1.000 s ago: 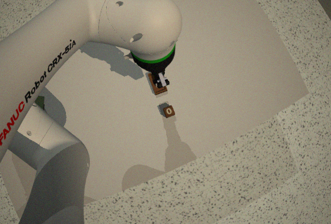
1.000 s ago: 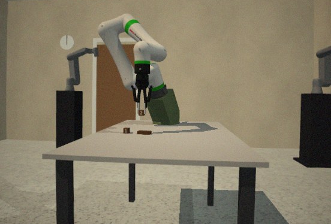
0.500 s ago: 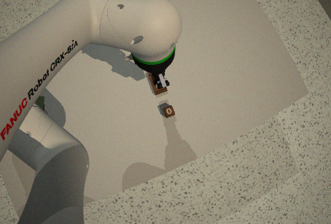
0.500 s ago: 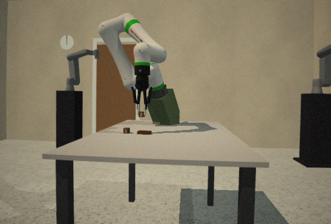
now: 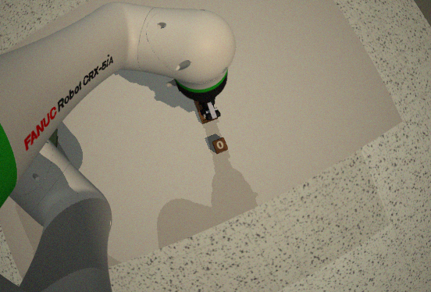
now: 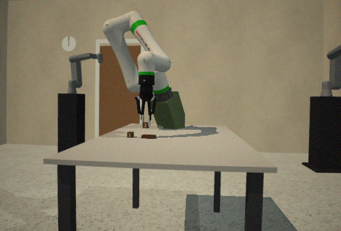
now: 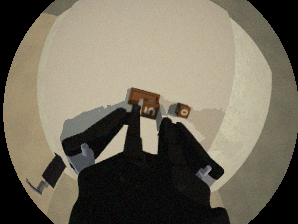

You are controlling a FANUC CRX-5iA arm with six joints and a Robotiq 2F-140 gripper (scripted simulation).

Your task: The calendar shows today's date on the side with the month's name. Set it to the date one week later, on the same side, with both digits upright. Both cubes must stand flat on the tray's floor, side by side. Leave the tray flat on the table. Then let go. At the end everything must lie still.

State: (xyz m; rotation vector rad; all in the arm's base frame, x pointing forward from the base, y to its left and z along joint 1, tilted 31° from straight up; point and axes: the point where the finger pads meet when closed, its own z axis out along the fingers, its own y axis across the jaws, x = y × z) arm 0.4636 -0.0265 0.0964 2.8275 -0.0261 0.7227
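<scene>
The brown tray lies 9 cm below my hand and 2 cm to the left of it.
</scene>
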